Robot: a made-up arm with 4 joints.
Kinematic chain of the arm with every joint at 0, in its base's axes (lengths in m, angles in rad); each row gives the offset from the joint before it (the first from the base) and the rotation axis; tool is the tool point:
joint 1: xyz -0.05 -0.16 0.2 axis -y
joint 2: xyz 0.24 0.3 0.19 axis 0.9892 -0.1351 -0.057
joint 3: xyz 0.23 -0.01 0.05 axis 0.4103 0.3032 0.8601
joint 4: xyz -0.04 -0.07 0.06 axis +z
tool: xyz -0.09 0 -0.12
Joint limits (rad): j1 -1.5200..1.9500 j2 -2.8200..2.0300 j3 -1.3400..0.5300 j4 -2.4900..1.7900
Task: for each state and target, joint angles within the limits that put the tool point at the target. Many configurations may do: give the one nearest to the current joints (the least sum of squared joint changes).
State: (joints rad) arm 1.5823 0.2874 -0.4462 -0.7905
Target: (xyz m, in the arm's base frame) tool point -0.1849 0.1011 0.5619
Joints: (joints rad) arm 1.4658 0.2519 -0.0647 -0.3833
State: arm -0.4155 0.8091 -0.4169 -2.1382
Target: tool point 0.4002 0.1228 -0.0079
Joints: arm -0.8758 1.2406 -0.0788 -1.7585
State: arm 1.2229 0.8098 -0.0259 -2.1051
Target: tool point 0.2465 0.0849 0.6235
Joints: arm 0.6219 1.0974 -0.7949 -2.3198
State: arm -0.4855 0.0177 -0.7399 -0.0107
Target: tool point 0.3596 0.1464 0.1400
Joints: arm -0.4486 -0.4633 -1.0617 -0.6601
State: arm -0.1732 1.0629 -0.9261 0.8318
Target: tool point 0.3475 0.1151 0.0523
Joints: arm -0.4406 1.5812 -0.0100 1.3750
